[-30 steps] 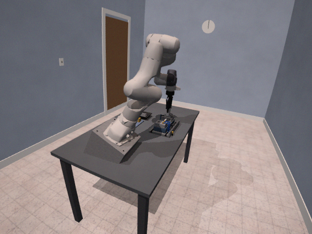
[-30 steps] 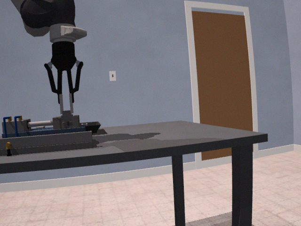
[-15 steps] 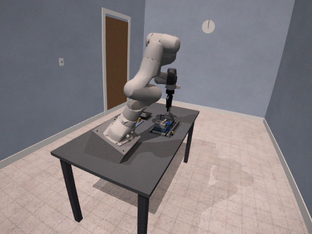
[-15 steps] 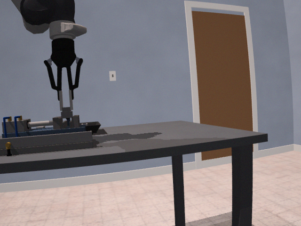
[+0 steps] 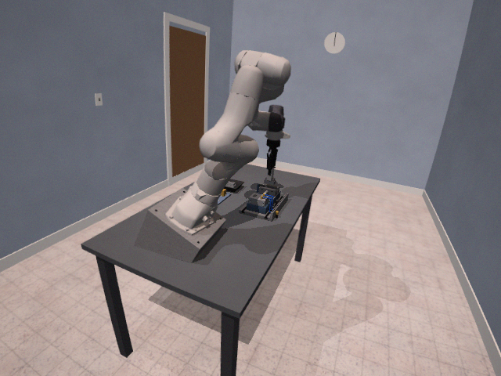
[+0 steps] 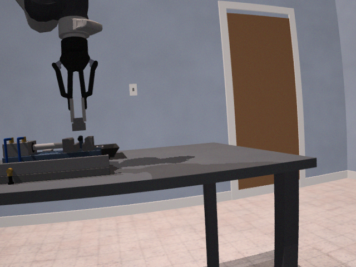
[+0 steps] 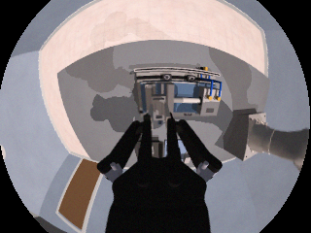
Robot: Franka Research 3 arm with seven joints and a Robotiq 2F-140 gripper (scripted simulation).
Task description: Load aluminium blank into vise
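The work stop lies 8 cm below my hand and 4 cm to the left of it. From my hand the other things lie so: vise guard rail: 14 cm below, 9 cm to the right, 8 cm behind; then vise: 13 cm below, 7 cm behind; then brass blank: 28 cm to the left, 15 cm below, 6 cm behind.
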